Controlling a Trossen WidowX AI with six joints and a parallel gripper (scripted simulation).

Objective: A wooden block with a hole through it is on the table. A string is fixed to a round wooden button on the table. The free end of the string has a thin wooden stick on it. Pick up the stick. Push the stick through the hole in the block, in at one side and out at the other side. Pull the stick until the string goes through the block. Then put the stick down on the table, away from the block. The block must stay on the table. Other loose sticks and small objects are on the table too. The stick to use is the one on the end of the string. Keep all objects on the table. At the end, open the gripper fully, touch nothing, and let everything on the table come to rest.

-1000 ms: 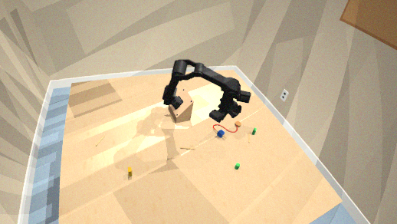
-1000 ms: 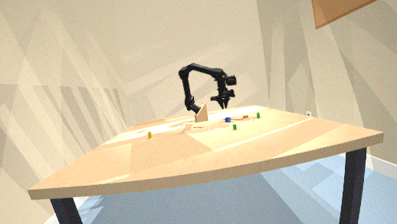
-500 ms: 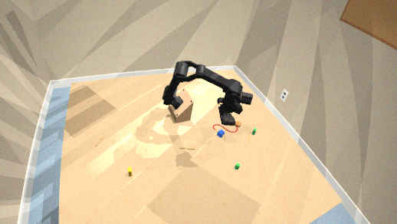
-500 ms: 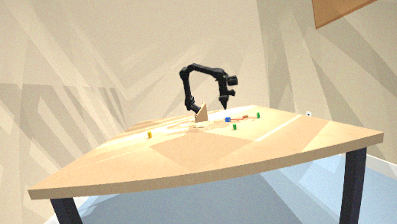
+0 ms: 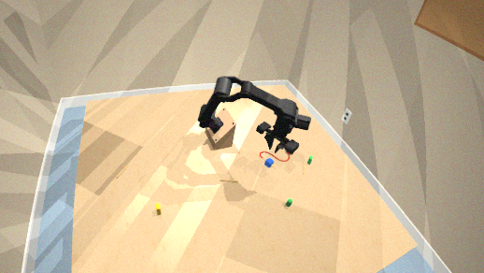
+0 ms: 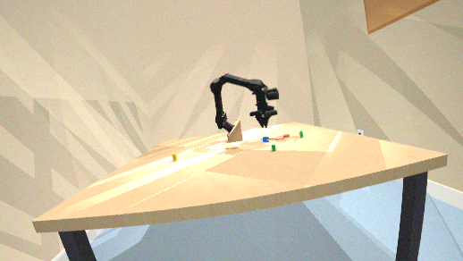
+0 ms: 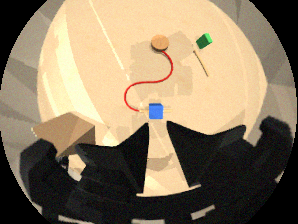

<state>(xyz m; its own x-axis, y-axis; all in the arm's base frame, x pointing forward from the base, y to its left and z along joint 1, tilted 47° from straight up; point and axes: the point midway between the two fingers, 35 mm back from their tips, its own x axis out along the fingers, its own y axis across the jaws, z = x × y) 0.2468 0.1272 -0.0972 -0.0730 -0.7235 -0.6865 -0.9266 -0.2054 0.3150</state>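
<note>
The blue cube is 70 mm below my gripper tip. From my gripper tip the other things lie so: thin wooden stick (70 mm below, 10 mm to the right, 10 mm behind); round wooden button (150 mm to the left, 80 mm below, 30 mm behind); yellow piece (530 mm to the right, 70 mm ahead, 60 mm below).
</note>
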